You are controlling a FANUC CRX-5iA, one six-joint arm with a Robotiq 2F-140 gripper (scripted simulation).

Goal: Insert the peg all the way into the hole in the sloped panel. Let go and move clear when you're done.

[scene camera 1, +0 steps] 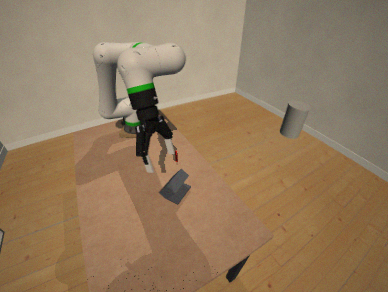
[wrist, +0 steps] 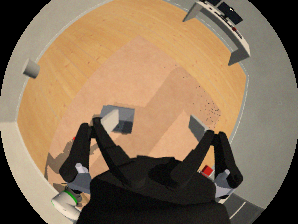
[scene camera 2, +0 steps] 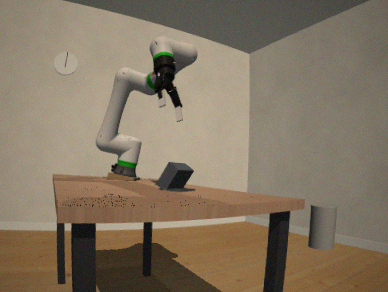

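Observation:
My gripper [scene camera 1: 161, 162]. Same gripper [scene camera 2: 171, 113]. Gripper again [wrist: 154, 118].

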